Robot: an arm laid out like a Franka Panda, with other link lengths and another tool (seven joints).
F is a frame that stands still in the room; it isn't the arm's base.
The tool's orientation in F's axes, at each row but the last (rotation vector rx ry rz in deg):
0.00, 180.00, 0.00
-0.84, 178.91, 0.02
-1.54, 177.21, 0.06
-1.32, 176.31, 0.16
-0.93, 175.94, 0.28
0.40, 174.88, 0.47
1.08, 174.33, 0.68
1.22, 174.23, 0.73
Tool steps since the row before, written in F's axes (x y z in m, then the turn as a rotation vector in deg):
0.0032, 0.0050, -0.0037, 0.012, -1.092, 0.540
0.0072, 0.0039, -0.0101, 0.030, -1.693, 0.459
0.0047, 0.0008, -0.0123, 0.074, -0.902, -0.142
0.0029, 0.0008, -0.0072, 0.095, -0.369, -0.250
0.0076, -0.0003, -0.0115, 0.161, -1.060, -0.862
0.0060, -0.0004, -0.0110, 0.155, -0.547, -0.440
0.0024, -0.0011, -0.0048, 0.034, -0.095, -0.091
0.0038, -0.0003, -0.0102, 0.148, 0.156, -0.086
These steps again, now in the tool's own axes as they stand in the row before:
-0.0032, 0.0050, 0.0037, -0.012, -1.092, -0.540
-0.0070, 0.0038, 0.0102, -0.023, -1.693, -0.459
-0.0041, 0.0007, 0.0125, -0.051, -0.903, 0.144
-0.0024, 0.0007, 0.0074, -0.073, -0.371, 0.255
-0.0068, -0.0004, 0.0120, -0.089, -1.064, 0.867
-0.0050, -0.0004, 0.0115, -0.118, -0.549, 0.449
-0.0019, -0.0011, 0.0050, -0.026, -0.095, 0.093
-0.0028, -0.0003, 0.0105, -0.136, 0.157, 0.102

